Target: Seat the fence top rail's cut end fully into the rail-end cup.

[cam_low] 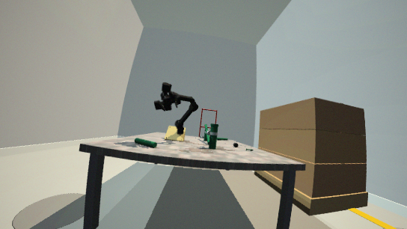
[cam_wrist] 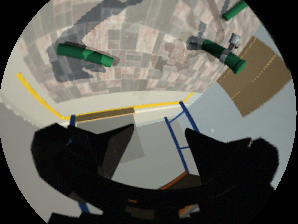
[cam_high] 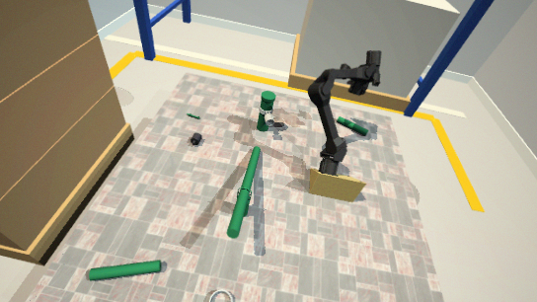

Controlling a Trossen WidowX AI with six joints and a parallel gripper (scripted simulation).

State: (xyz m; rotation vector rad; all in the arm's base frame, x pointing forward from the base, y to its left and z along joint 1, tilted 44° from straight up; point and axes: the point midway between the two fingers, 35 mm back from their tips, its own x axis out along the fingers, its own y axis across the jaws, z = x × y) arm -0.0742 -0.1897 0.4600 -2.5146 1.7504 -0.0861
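Right now the grey rail-end cup is 340 mm ahead of my gripper tip, 210 mm to the left of it and 140 mm below it. From my gripper tip the other things lie so: small black part: 670 mm ahead, 320 mm to the left, 240 mm below; small green piece: 710 mm ahead, 140 mm to the left, 260 mm below; green tube: 750 mm ahead, 900 mm to the left, 250 mm below.
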